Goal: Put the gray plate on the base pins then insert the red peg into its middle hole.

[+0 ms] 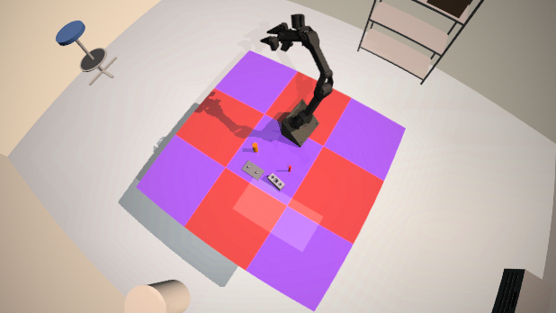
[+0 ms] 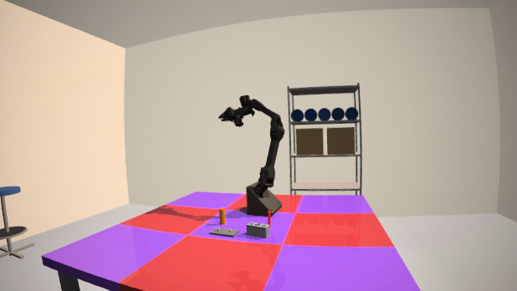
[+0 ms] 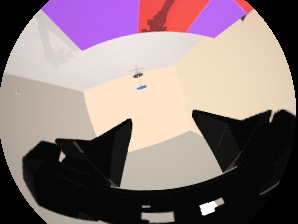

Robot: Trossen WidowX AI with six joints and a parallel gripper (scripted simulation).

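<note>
My gripper tip is now 450 mm short of the gray plate, 380 mm to the right of it and 510 mm above it. Also, from my gripper tip: red peg 340 mm ahead, 410 mm to the left, 510 mm below; then dark flat base 460 mm ahead, 230 mm to the left, 540 mm below; then orange cylinder 350 mm ahead, 160 mm to the left, 510 mm below.
</note>
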